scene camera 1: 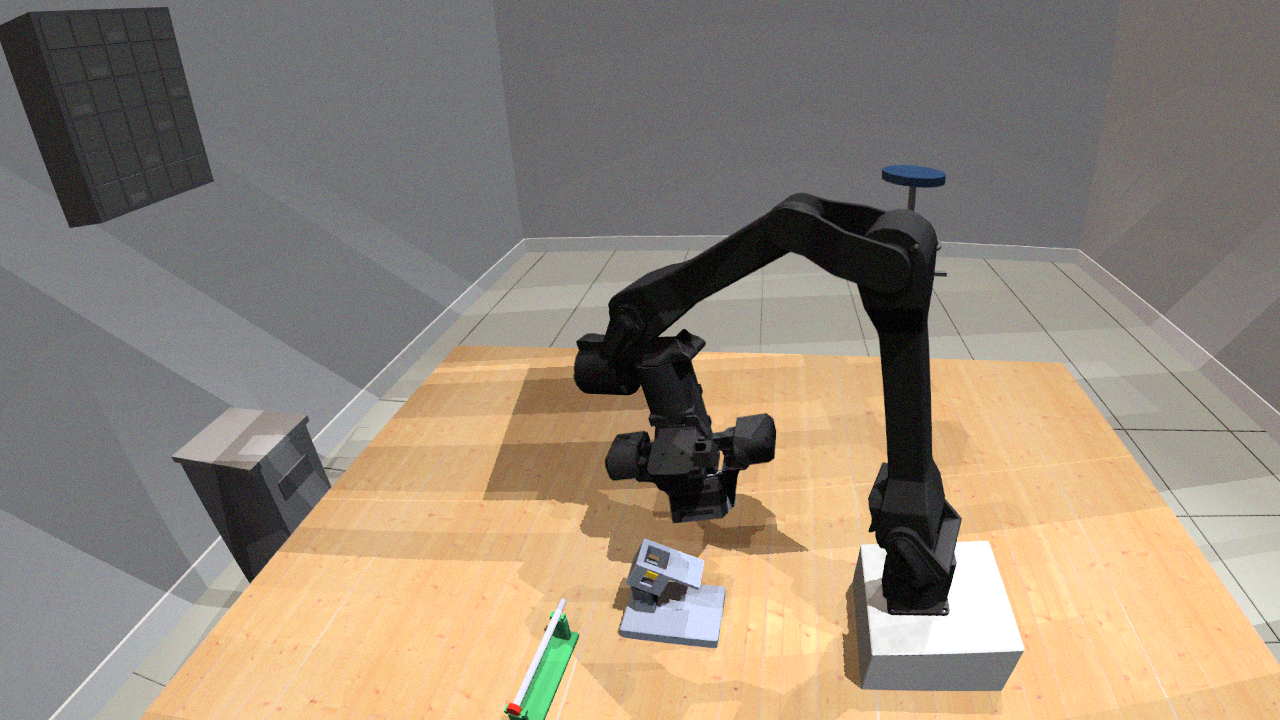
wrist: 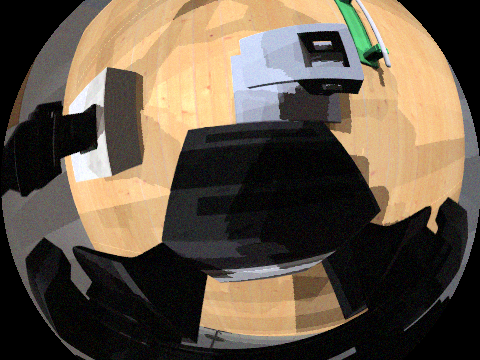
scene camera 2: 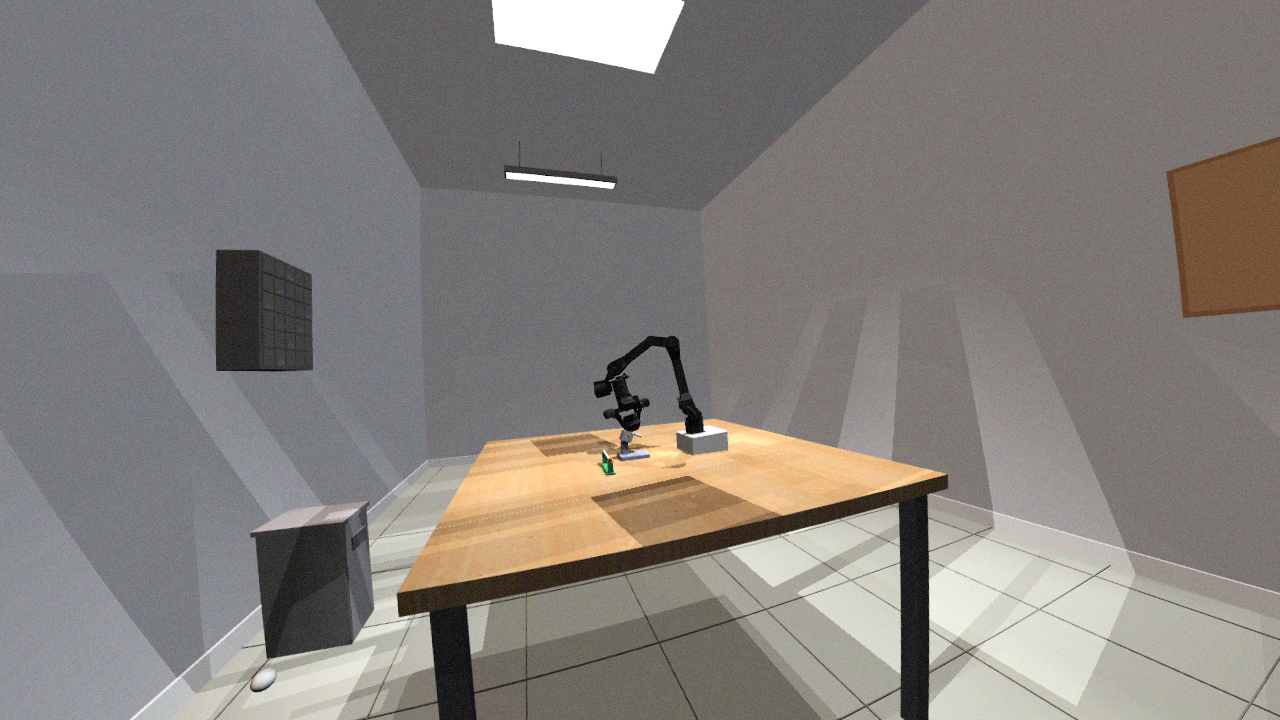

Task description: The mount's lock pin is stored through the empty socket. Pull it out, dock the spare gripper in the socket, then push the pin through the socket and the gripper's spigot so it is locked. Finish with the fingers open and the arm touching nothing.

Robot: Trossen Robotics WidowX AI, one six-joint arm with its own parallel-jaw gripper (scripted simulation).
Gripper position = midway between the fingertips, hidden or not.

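Note:
Scene camera 1 shows my gripper point(scene camera 1: 708, 504) carrying a spare gripper point(scene camera 1: 710, 501). In the wrist view: the spare gripper point(wrist: 251, 201), my gripper point(wrist: 258, 215) and a grey mount point(wrist: 281, 75). Scene camera 2 shows my gripper point(scene camera 2: 632, 428).

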